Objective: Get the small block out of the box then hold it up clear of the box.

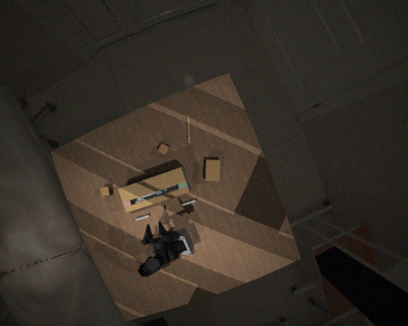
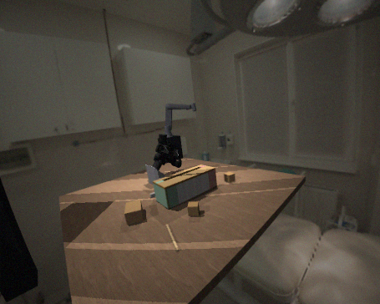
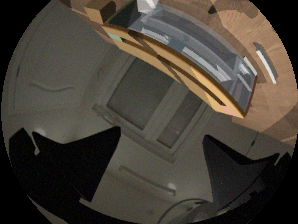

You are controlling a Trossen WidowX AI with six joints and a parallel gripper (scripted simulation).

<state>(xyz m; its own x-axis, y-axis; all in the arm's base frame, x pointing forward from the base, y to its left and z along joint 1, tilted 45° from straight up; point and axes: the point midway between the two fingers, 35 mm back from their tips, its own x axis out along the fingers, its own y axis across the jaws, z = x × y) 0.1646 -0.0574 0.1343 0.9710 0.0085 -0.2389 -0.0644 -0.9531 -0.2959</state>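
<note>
The long tan box lies 110 mm ahead of my gripper tip, 40 mm to the right of it and 170 mm below it. Round my gripper tip: tan block: 110 mm ahead, 390 mm to the right, 200 mm below; blue block: 120 mm ahead, 60 mm to the right, 150 mm below; thin stick: 390 mm ahead, 360 mm to the right, 230 mm below.
</note>
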